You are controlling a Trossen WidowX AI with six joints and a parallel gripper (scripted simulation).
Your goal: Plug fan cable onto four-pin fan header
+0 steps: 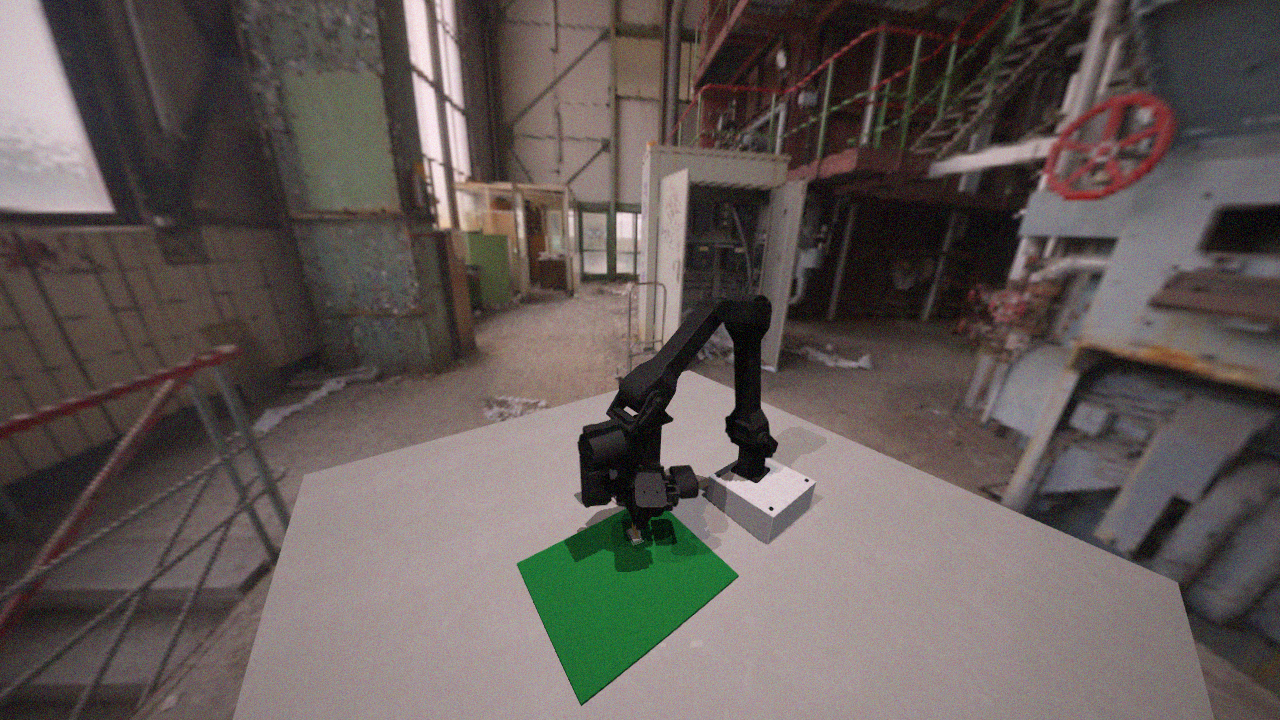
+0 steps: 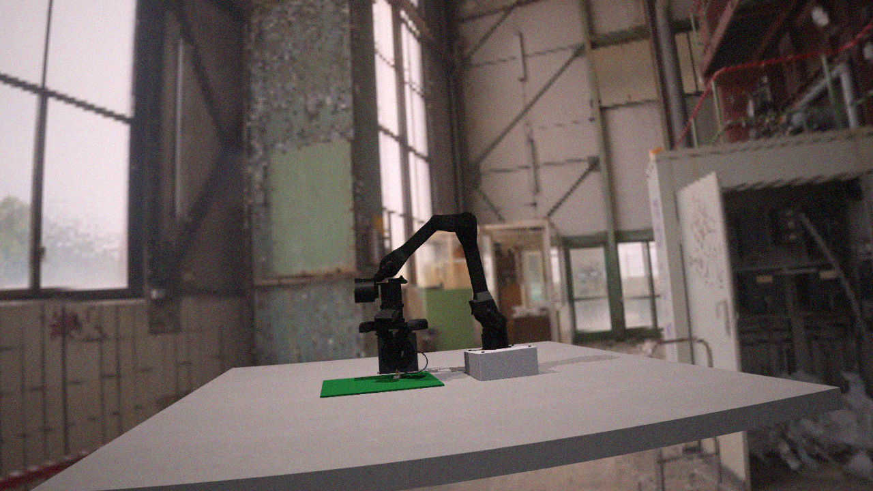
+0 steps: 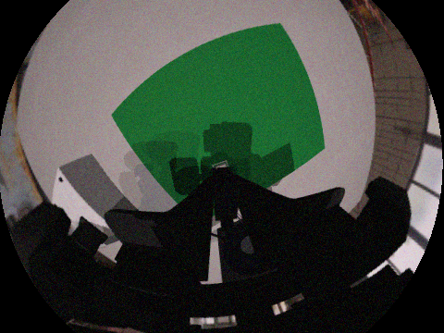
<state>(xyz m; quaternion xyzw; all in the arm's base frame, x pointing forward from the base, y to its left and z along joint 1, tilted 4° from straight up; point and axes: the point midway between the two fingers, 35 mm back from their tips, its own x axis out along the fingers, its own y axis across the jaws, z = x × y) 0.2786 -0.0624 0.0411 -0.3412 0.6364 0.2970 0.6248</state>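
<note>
My gripper tip is now 10 mm past the beige four-pin header, 20 mm to the left of it and 60 mm above it. Also, from my gripper tip: green board 50 mm ahead, 20 mm to the left, 80 mm below; then black plug 10 mm to the right, 10 mm above; then black fan 40 mm behind, 140 mm to the right.
</note>
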